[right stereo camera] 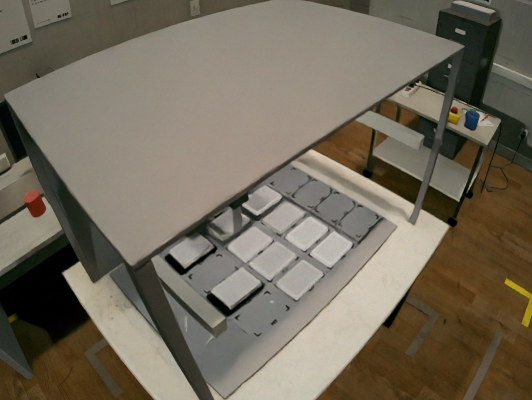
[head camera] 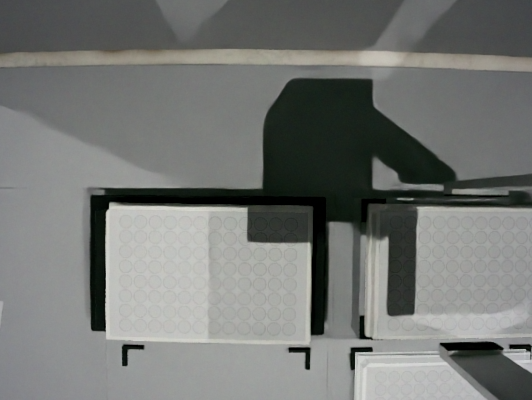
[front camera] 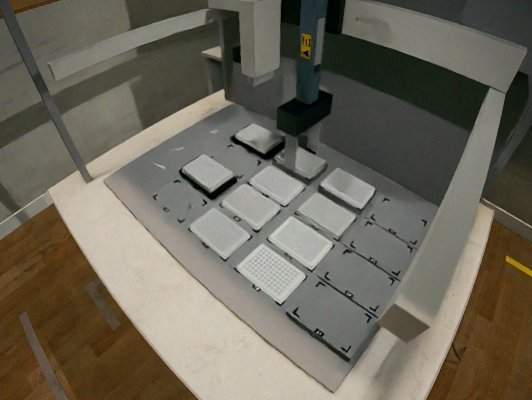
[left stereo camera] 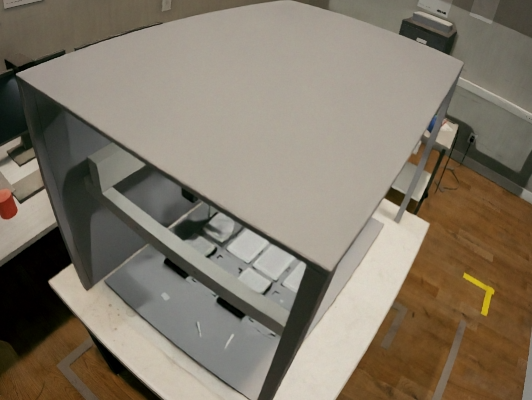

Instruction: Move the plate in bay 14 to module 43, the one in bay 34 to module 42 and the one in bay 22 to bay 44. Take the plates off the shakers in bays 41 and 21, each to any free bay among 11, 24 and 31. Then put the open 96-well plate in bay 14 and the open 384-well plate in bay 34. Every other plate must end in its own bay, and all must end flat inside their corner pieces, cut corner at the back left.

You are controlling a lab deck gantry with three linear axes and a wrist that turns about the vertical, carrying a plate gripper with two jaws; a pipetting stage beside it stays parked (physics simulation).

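Frame: origin at the robot's base, x down, y ahead, z right, level; centimetres.
Seen in the pictures: gripper, fingertip midpoint: (right stereo camera: 227,222) (head camera: 469,269) (front camera: 300,159) (left stereo camera: 224,223); robot's base at its link origin: (right stereo camera: 257,335) (front camera: 154,197) (left stereo camera: 274,335).
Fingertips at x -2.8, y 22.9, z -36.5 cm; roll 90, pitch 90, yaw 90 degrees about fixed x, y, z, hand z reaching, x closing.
Pixels of each thing's top centre, then the offset from my fingertips to it. "pt": a spot on its surface instead.
- lidded plate at its top centre: (head camera: 473,273) (front camera: 300,158) (left stereo camera: 224,222) (right stereo camera: 227,222) dx -0.5, dy -0.1, dz +0.1 cm
- bay 41 at a spot on its surface: (head camera: 160,275) pt dx -0.9, dy -19.3, dz +0.2 cm
- bay 21 at a spot on its surface: (front camera: 207,171) (right stereo camera: 238,285) pt dx -0.9, dy -15.7, dz +21.8 cm
- Bay 22's plate at its top centre: (front camera: 250,202) (right stereo camera: 273,258) (left stereo camera: 276,258) dx +1.1, dy -0.1, dz +21.1 cm
- open 96-well plate at its top centre: (front camera: 270,270) (right stereo camera: 332,247) dx +1.4, dy +16.3, dz +32.2 cm
My gripper (front camera: 303,160) (head camera: 475,268) is down at module 42, jaws at the front and back sides of a lidded plate (front camera: 306,163) (head camera: 465,290). Narrow gaps show beside it in the head view; the jaws look open. The plate sits level on the module. Another plate (front camera: 347,185) (right stereo camera: 261,200) is on module 43. Lidded plates sit on the shakers in bay 41 (front camera: 257,136) (head camera: 160,275) and bay 21 (front camera: 207,171) (right stereo camera: 236,286). Bay 22's plate (front camera: 250,204) is in place. The open 96-well plate (front camera: 270,271) is in bay 13. I cannot tell which plate is the open 384-well one.
Bays 14 (front camera: 327,312), 24 (front camera: 355,275), 34 (front camera: 382,243), 44 (front camera: 400,214), 11 (front camera: 177,197) and 31 hold no plate. Plates stand in bays 12, 23, 32 and 33. The parked pipetting stage (front camera: 261,42) hangs left of the gripper.
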